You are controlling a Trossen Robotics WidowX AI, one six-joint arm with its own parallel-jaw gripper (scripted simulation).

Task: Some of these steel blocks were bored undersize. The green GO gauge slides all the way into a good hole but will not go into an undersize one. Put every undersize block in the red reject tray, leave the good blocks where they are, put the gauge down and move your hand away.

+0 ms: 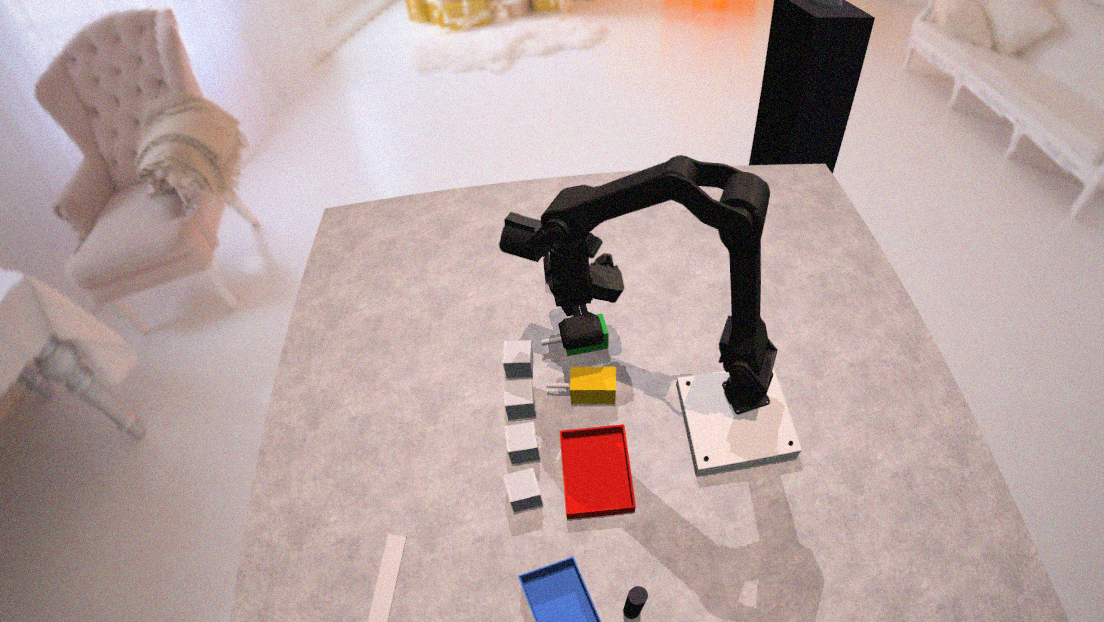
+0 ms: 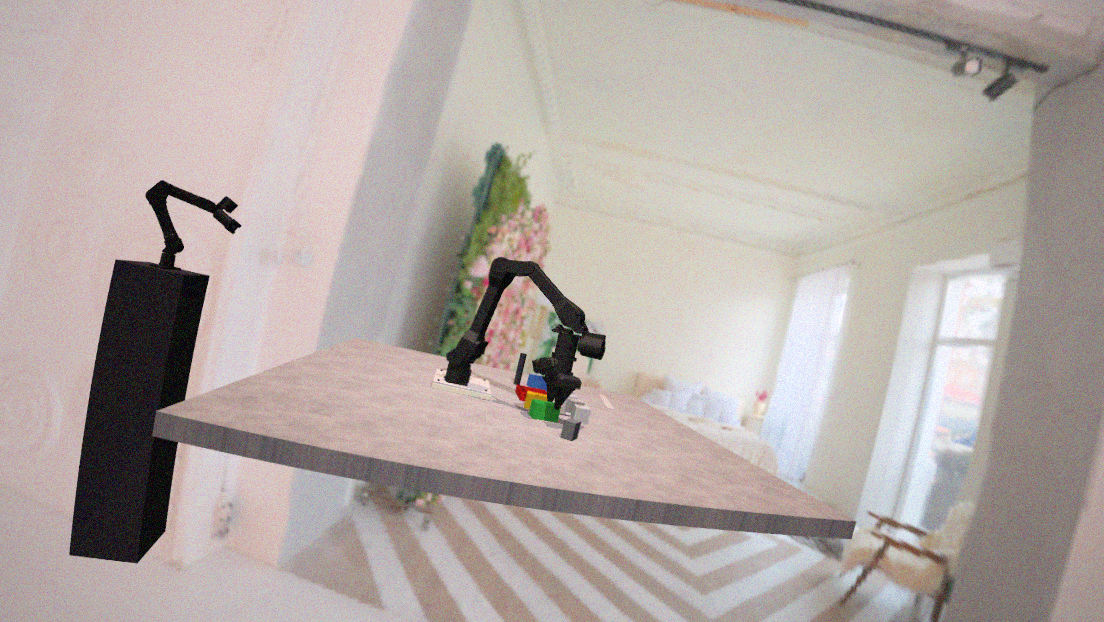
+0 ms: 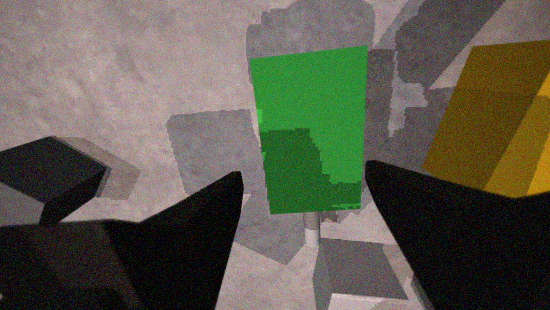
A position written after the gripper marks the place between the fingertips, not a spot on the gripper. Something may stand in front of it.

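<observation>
A green GO gauge (image 3: 310, 106) is part of the scene, as are a steel block (image 1: 517, 361) and another steel block (image 1: 519, 397). There is a yellow gauge (image 1: 588, 385) too, and image 3 shows the same yellow gauge (image 3: 485, 140). A red reject tray (image 1: 597, 481) belongs to the scene as well, though in image 3 the tray is out of frame. The gripper (image 1: 573, 329) is open and holds nothing; it is the same gripper (image 2: 552, 406) that image 2 shows, and the same gripper (image 3: 302, 174) that appears in image 3.
</observation>
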